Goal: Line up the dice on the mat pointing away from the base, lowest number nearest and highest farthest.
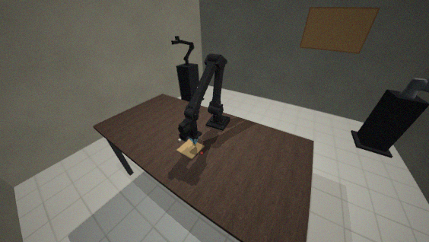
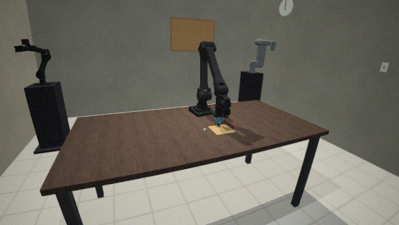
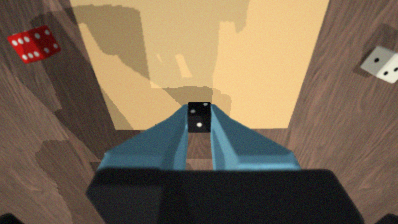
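Right now my hand is right at the black die. From my hand the other things lie so: white die: 120 mm to the right, 30 mm ahead, 10 mm below; then red die: 100 mm to the left, 50 mm ahead, 10 mm below; then tan mat: 50 mm ahead, 20 mm below.
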